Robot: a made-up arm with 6 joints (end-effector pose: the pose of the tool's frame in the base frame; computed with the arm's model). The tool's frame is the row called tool. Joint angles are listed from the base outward.
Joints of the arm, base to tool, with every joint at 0 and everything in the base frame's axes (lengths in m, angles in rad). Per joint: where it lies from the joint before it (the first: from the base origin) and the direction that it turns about. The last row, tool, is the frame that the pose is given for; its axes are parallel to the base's.
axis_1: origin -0.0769 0.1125 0.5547 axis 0 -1 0
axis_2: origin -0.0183 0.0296 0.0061 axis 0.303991 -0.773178 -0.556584
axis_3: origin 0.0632 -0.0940 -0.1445 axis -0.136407 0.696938 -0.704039
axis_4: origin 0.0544 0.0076 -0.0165 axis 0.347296 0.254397 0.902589
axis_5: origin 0.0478 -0.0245 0.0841 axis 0 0 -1
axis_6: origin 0.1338 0.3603 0.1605 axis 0 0 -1
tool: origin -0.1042 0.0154 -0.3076
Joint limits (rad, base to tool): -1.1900..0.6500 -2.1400..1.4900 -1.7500..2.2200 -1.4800..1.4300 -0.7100..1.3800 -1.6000..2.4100
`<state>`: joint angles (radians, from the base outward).
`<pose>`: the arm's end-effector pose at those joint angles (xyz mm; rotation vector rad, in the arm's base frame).
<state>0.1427 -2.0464 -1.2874 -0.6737 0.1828 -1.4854</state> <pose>-258.0 293.3 439.1 0.8126 0.5495 2.2944</pose>
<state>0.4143 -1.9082 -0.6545 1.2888 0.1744 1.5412</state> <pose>-357.0 36.3 823.1 -0.7134 1.2332 0.7582</pose>
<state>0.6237 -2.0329 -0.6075 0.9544 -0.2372 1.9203</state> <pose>-386.7 23.9 767.1 -0.8700 0.9491 0.4228</pose>
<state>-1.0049 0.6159 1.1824 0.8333 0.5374 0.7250</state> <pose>94.0 210.2 42.5 -0.3099 1.5854 -1.7642</pose>
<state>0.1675 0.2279 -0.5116 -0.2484 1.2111 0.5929</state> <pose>431.8 131.3 744.2 0.7407 -0.4849 -1.7127</pose>
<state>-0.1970 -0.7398 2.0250 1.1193 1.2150 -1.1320</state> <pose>-326.5 -102.5 153.5 -0.0324 1.8260 -0.9592</pose>
